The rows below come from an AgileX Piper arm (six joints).
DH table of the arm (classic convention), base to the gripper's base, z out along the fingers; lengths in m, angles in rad. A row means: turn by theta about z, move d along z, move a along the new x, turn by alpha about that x. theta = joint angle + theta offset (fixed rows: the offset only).
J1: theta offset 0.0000; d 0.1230; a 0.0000; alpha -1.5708
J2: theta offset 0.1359; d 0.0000; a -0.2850; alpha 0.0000
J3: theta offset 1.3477; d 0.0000; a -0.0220; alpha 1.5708
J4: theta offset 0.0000; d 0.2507; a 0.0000; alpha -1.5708
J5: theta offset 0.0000; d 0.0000; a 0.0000; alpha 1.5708
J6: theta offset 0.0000; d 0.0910; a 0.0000; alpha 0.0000
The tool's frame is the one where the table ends.
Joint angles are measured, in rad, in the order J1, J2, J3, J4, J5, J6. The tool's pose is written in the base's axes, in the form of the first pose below.
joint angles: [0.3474 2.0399 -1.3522 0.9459 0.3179 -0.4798]
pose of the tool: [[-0.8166 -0.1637 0.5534 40.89], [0.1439 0.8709 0.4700 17.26], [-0.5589 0.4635 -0.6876 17.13], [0 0 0 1]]
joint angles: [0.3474 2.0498 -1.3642 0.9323 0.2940 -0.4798]
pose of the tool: [[-0.8025 -0.1669 0.5728 41.31], [0.1419 0.8792 0.4549 17.21], [-0.5795 0.4463 -0.6819 17.07], [0 0 0 1]]
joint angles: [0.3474 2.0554 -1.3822 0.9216 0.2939 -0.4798]
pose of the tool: [[-0.7947 -0.1786 0.5802 41.64], [0.1348 0.8800 0.4555 17.31], [-0.5919 0.4401 -0.6752 17.31], [0 0 0 1]]
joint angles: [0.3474 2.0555 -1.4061 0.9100 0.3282 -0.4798]
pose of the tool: [[-0.7977 -0.2046 0.5673 41.79], [0.1150 0.8719 0.4761 17.60], [-0.5920 0.4450 -0.6720 17.87], [0 0 0 1]]
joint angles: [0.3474 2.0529 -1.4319 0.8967 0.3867 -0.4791]
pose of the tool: [[-0.8093 -0.2387 0.5367 41.76], [0.0839 0.8574 0.5077 17.97], [-0.5814 0.4559 -0.6739 18.53], [0 0 0 1]]
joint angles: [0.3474 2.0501 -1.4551 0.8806 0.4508 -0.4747]
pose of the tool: [[-0.8237 -0.2706 0.4983 41.60], [0.0488 0.8417 0.5377 18.32], [-0.5650 0.4673 -0.6801 19.12], [0 0 0 1]]
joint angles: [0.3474 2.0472 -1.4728 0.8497 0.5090 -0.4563]
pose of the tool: [[-0.8384 -0.2936 0.4593 41.38], [0.0132 0.8314 0.5556 18.53], [-0.5450 0.4718 -0.6931 19.52], [0 0 0 1]]
